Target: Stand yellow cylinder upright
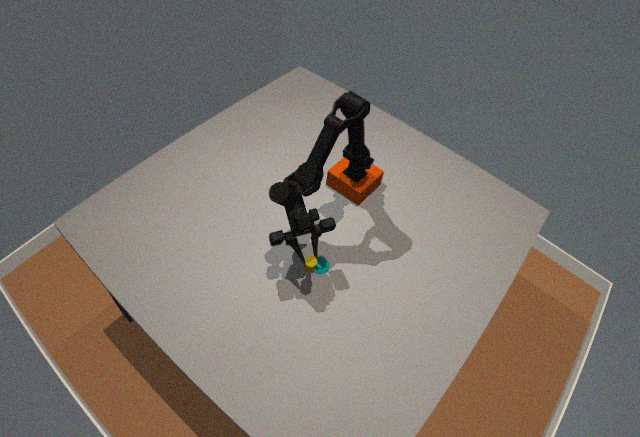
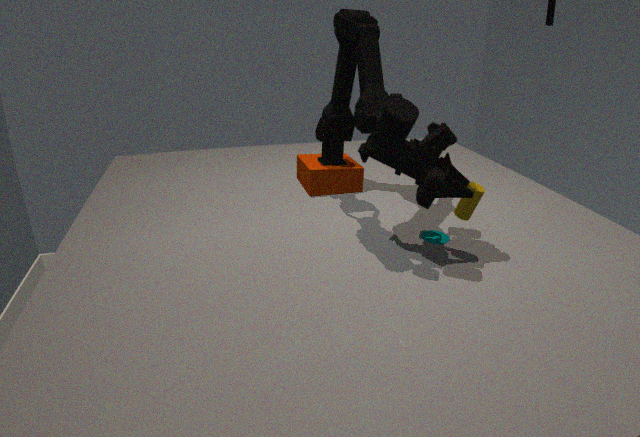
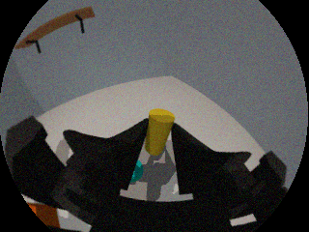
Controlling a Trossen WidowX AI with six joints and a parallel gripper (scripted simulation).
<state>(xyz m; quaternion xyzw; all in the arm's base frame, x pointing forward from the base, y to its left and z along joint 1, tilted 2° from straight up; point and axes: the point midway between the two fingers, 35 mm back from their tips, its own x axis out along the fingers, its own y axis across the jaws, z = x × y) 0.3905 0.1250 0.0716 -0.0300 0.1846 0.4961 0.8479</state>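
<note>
My gripper tip is now 13 cm above the cyan circle, 7 cm past it and 2 cm to the left of it. Round my gripper tip: yellow tall cylinder 2 cm below.
</note>
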